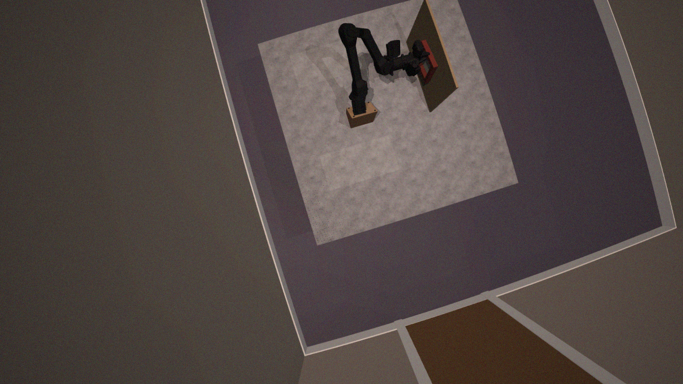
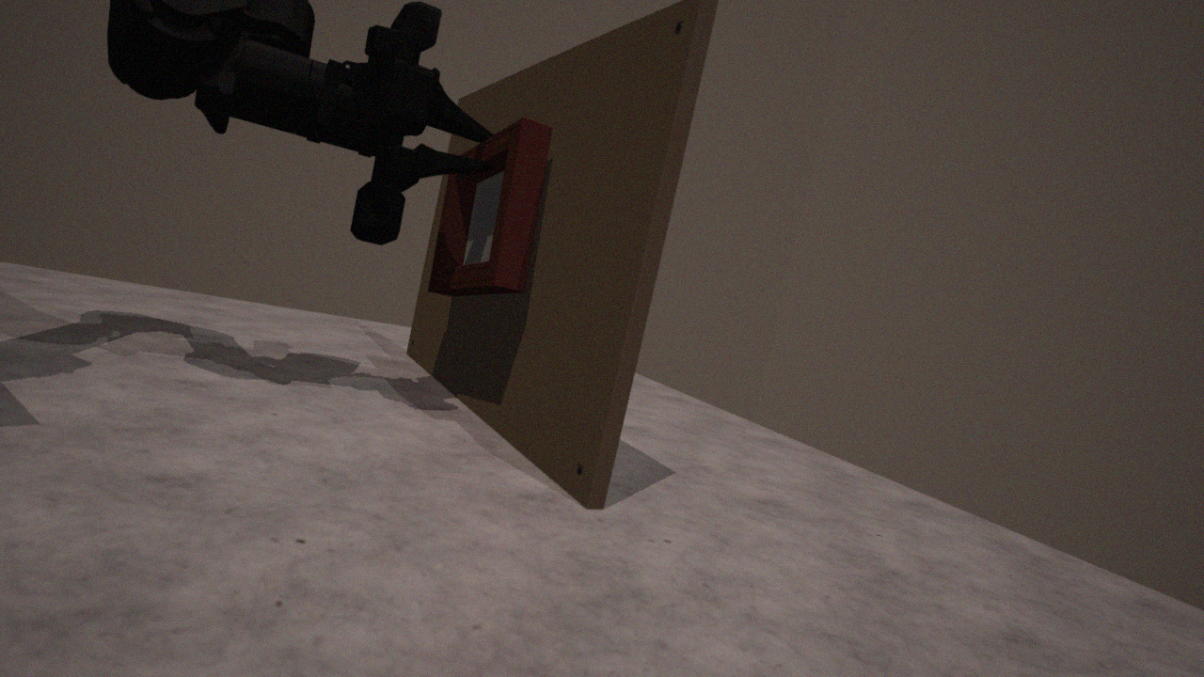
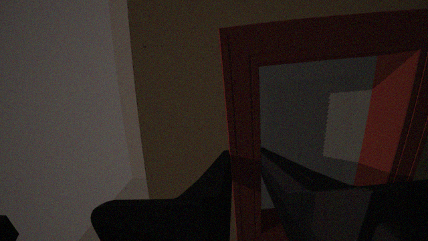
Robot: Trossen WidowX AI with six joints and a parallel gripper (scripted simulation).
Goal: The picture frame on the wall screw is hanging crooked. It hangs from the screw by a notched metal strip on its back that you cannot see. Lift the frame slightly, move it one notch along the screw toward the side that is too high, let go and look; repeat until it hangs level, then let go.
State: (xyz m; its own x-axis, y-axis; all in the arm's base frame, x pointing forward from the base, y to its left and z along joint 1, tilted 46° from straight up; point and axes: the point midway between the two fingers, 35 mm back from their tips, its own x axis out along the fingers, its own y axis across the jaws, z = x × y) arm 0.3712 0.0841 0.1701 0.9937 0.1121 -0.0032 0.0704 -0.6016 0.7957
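The red picture frame lies 5 cm below my gripper tip and 1 cm ahead of it. The rest, counted from my gripper tip: tan wall board: 7 cm below, 2 cm ahead.
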